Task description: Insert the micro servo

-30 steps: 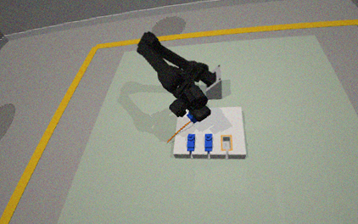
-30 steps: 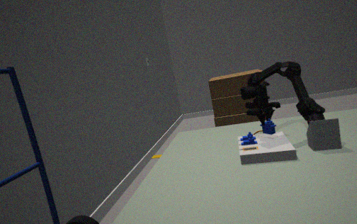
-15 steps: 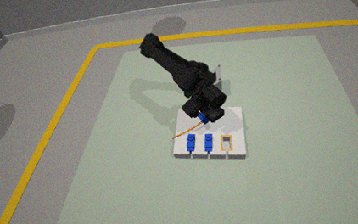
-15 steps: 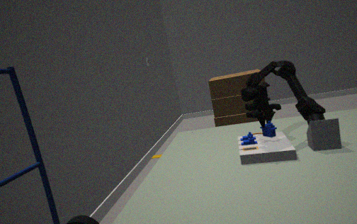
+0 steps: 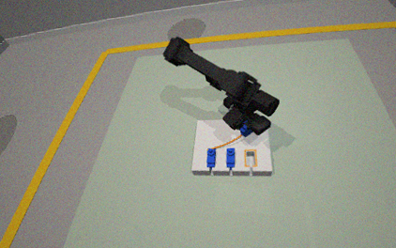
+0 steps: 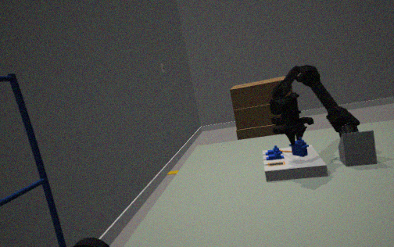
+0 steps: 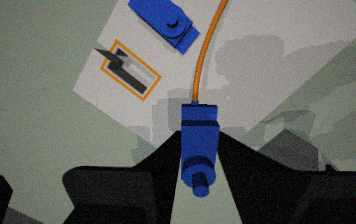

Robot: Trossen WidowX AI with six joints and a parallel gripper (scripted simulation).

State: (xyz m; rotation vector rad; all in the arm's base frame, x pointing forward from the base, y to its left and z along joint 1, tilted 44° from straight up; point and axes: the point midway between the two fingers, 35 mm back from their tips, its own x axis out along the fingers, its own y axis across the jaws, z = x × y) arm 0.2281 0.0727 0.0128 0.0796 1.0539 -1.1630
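The robot deck is 1 cm behind my gripper tip, 6 cm to the right of it and 10 cm below it.
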